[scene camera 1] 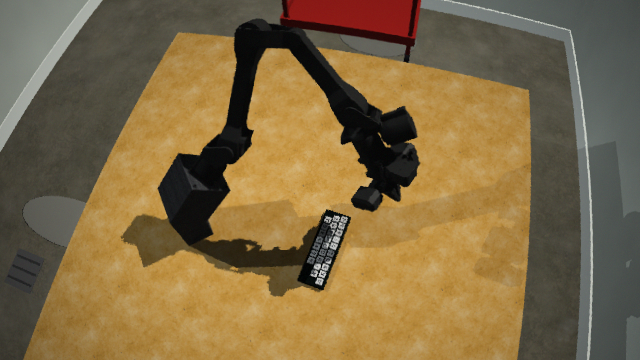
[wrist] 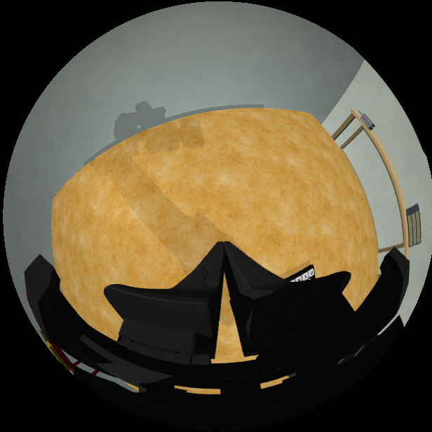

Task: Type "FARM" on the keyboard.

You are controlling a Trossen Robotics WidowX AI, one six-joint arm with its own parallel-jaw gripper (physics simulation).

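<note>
The black keyboard with small pale keys lies slanted near the middle of the table in the scene view. The arm's shadow covers part of its keys. In the wrist view one corner of the keyboard shows past the right finger; the rest is hidden behind the gripper. My gripper is shut, its two pointed fingertips together with nothing between them. It is above the table, to the upper right of the keyboard in the scene view, and apart from it.
The table carries the arm's base, left of the keyboard in the scene view. A red piece of furniture stands beyond the table's far edge. Arm shadows cross the table top.
</note>
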